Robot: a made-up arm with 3 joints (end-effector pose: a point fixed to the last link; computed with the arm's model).
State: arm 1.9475 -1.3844 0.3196
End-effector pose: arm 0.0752 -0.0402 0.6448 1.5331 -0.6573 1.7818
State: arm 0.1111 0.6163 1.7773
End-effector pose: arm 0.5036 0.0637 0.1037 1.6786 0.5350 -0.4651
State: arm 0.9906 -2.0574 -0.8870
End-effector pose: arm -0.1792 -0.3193 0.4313 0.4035 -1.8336 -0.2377
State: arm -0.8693 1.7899 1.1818
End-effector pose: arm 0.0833 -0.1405 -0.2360 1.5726 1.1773 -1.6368
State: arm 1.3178 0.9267 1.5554
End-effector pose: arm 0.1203 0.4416 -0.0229 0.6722 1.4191 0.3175
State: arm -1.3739 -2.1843 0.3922
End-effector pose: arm -0.1190 0.3192 0.4119 -1.1888 -1.7978 -0.3762
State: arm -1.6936 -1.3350 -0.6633
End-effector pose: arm -0.0241 0.0994 0.6639 -1.5815 -0.5102 -1.7947
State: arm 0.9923 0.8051 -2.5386
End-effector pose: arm 0.2470 0.4882 0.0844 -2.5031 -0.9550 1.3877
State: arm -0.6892 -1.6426 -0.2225
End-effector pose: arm -0.1914 0.0912 0.5918 -0.7318 -1.5220 -0.7047
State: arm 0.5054 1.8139 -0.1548
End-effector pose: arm 0.2175 0.0601 -0.2549 -0.5668 1.7497 0.4969
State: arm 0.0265 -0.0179 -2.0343
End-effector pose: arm 0.4787 0.0535 0.4885 -2.0339 -0.0382 -0.0015
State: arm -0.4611 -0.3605 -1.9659
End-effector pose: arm 0.3385 -0.1265 0.6097 -1.9849 0.2186 -0.6536
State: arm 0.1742 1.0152 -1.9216
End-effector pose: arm 0.5180 0.1267 0.0037 -1.8128 0.5285 1.0822
